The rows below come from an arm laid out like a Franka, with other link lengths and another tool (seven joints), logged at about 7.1 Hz.
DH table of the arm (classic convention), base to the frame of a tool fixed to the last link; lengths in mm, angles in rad. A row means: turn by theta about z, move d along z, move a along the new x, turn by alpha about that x. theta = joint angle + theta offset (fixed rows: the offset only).
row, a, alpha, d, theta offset
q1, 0, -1.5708, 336.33, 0
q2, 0, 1.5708, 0, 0
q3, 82.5, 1.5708, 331.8, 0
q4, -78.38, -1.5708, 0, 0
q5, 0, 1.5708, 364.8, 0
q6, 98.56, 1.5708, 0, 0
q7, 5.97, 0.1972, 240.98, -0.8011
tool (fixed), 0, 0, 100.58, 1.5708
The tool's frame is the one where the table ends.
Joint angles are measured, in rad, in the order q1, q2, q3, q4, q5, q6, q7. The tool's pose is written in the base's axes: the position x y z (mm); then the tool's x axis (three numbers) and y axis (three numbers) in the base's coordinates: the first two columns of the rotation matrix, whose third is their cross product. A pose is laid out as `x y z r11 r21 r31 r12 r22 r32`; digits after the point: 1 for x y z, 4 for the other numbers.
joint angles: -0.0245, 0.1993, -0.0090, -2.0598, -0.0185, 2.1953, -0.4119
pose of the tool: 538.3 -10.0 129.7 0.8964 -0.3669 -0.2486 -0.3696 -0.9284 0.0374
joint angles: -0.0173, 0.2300, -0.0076, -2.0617, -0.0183, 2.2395, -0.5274
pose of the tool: 544.7 -7.3 115.2 0.9373 -0.2509 -0.2417 -0.2518 -0.9674 0.0276
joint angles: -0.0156, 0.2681, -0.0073, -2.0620, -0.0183, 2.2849, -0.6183
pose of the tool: 550.4 -7.8 97.2 0.9580 -0.1612 -0.2373 -0.1606 -0.9868 0.0219
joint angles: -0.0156, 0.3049, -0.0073, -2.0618, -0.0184, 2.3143, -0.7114
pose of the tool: 550.7 -9.5 78.9 0.9667 -0.0700 -0.2461 -0.0676 -0.9975 0.0181
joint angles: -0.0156, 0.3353, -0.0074, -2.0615, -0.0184, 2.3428, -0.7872
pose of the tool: 552.1 -11.0 64.0 0.9685 0.0047 -0.2489 0.0084 -0.9999 0.0140
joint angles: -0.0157, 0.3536, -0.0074, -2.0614, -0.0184, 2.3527, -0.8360
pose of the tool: 550.3 -11.9 54.6 0.9648 0.0526 -0.2575 0.0572 -0.9983 0.0106
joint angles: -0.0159, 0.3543, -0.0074, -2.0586, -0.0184, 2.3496, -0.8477
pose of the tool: 550.5 -12.3 55.0 0.9639 0.0638 -0.2586 0.0687 -0.9976 0.0098
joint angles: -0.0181, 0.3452, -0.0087, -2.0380, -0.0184, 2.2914, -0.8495
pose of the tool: 544.5 -14.5 64.3 0.9563 0.0614 -0.2860 0.0665 -0.9978 0.0082
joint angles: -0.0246, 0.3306, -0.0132, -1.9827, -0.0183, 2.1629, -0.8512
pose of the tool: 533.7 -20.9 86.9 0.9385 0.0506 -0.3416 0.0558 -0.9984 0.0055
